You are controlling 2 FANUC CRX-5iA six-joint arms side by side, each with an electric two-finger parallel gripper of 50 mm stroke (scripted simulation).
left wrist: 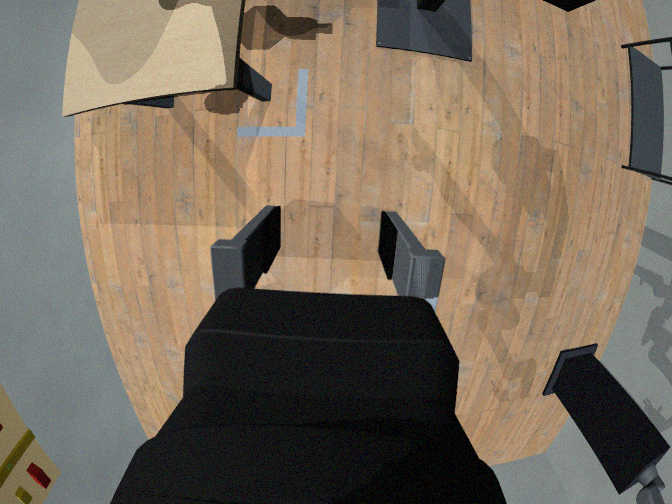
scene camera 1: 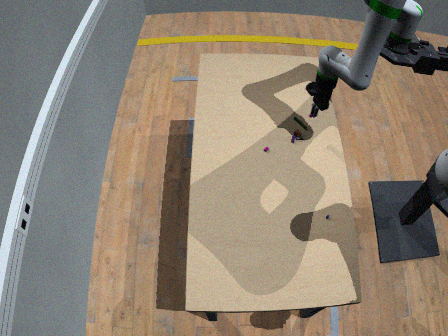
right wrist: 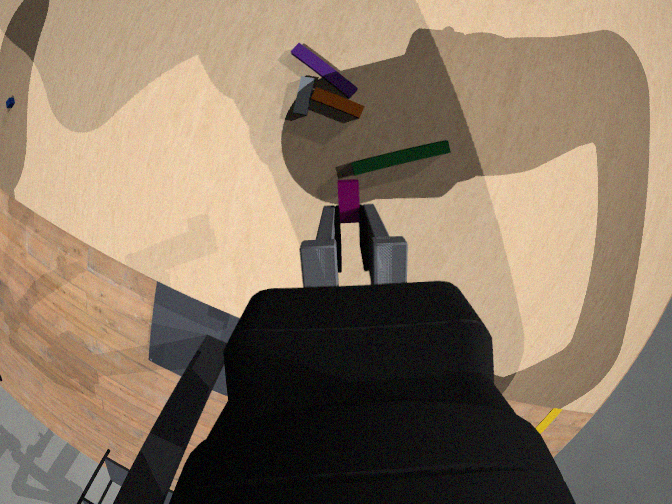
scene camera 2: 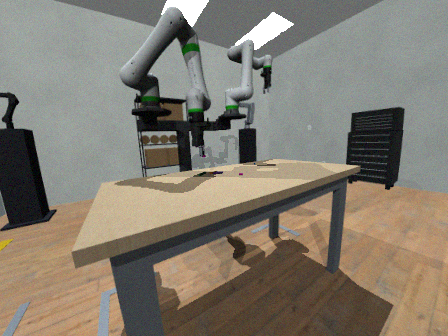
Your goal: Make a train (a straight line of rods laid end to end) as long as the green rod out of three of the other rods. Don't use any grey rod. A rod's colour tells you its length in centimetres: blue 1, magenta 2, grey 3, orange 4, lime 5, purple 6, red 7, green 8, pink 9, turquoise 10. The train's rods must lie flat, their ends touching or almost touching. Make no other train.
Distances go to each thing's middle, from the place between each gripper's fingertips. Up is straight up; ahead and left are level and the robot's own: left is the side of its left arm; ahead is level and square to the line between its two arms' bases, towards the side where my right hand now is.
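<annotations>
Counting from my right hand, the orange rod (right wrist: 321, 96) is 11 cm below, 7 cm ahead and 3 cm to the left. The purple rod (right wrist: 299, 51) is 11 cm below that same right hand, 5 cm to the left of it and 9 cm ahead of it. As for the green rod (right wrist: 390, 159), it lies 11 cm below my right hand, 4 cm ahead of it and 3 cm to the right of it.
My left gripper is 710 mm above the purple rod, 470 mm short of it and 1000 mm to the left of it. From my left hand I find the orange rod 710 mm below, 450 mm ahead and 1020 mm to the right, and the green rod 710 mm below, 430 mm ahead and 1080 mm to the right.
</annotations>
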